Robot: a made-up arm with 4 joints.
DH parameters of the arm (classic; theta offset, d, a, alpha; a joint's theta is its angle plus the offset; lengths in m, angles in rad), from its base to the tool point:
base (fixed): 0.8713 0 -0.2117 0
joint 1: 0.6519 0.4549 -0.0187 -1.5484
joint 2: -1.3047 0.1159 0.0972 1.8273
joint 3: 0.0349 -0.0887 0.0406 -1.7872
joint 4: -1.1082 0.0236 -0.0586 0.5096
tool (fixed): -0.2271 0.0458 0 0
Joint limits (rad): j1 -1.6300..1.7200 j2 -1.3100..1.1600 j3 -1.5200..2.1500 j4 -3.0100..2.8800
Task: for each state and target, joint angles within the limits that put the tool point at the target. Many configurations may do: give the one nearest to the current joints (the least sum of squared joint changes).
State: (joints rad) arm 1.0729 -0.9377 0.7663 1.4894
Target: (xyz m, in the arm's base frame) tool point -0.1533 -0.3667 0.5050
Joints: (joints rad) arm 1.2599 -1.3100 0.9725 2.3181
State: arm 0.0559 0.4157 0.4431 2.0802
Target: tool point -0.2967 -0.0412 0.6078
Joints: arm -0.3107 0.0492 -0.0925 2.6846
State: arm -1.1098 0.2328 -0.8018 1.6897
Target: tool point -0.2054 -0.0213 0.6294
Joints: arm -1.0068 -0.2880 -0.7846 2.1402
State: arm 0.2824 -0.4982 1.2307 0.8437
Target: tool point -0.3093 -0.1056 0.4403
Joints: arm 0.2918 0.1989 1.0666 0.5007
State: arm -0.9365 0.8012 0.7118 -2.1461
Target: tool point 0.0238 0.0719 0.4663
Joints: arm -1.6300 0.8393 0.6267 -2.5122
